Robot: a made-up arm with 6 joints. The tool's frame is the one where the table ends. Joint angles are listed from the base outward.
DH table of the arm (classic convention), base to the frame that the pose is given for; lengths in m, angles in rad. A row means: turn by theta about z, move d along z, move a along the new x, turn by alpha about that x. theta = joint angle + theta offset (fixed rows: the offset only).
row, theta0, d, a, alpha
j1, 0, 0.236, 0, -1.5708
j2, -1.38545, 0, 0.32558, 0
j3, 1.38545, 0, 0.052, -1.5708
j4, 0, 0.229, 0, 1.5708
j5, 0, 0, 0.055, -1.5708
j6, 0, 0.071, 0, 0
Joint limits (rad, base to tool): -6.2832..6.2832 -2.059..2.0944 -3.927..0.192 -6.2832..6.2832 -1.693..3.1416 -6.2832..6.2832
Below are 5 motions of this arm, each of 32 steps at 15 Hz.
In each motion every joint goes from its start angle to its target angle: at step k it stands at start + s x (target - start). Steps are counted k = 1, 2, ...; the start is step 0. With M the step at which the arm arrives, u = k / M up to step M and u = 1 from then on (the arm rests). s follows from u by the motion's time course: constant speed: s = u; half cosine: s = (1 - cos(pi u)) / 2; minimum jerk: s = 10 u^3 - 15 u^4 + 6 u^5.
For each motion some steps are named. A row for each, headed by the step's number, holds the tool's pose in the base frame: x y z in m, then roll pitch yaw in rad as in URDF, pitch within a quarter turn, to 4 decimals.
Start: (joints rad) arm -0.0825 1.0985 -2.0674 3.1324 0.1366 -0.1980
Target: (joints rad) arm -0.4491 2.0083 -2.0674 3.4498 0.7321 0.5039
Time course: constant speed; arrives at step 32
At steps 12, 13, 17, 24, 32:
12: 0.5186 -0.1130 -0.0214 2.9302 0.9710 2.6210
13: 0.5116 -0.1175 -0.0358 2.8985 0.9554 2.5619
17: 0.4790 -0.1333 -0.0920 2.7980 0.8887 2.3460
24: 0.4071 -0.1504 -0.1821 2.7021 0.7710 2.0256
32: 0.3067 -0.1500 -0.2685 2.6715 0.6590 1.7100

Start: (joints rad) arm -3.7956 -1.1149 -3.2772 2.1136 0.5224 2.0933
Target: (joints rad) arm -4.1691 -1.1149 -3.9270 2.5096 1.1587 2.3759
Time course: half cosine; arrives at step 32
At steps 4, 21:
4: 0.4597 -0.3520 0.4788 -1.5865 -0.4137 -2.6894
21: 0.3192 -0.4597 0.3087 -2.3967 -0.3197 -3.0730

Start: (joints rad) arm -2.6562 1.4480 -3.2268 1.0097 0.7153 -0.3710
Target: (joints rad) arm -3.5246 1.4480 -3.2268 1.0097 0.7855 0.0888
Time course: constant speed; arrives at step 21
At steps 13, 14, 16, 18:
13: -0.6262 0.0251 0.3276 -1.8317 -0.6304 2.3127
14: -0.6247 0.0508 0.3275 -1.8297 -0.6083 2.2684
16: -0.6184 0.1017 0.3271 -1.8263 -0.5643 2.1801
18: -0.6081 0.1519 0.3268 -1.8236 -0.5202 2.0921

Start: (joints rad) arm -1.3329 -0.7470 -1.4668 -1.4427 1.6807 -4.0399
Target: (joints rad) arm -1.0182 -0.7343 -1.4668 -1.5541 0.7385 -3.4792
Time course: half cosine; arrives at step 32
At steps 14, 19, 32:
14: -0.0353 -0.0578 0.7298 -1.4766 -0.0359 2.1977
19: -0.0113 -0.0604 0.7378 -1.3244 0.0554 2.4665
32: 0.0238 -0.0521 0.7434 -1.1267 0.1165 2.9100

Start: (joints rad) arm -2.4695 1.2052 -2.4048 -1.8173 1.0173 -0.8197
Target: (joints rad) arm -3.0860 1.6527 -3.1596 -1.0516 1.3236 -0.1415
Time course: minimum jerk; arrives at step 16
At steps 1, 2, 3, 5, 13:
1: -0.5155 -0.3700 0.2363 1.5638 1.2591 -1.8781
2: -0.5192 -0.3655 0.2355 1.5765 1.2407 -1.8822
3: -0.5278 -0.3546 0.2335 1.6031 1.1971 -1.8956
5: -0.5586 -0.3087 0.2249 1.6823 1.0234 -1.9791
13: -0.6194 -0.0049 0.1600 2.0595 0.1107 -2.7423

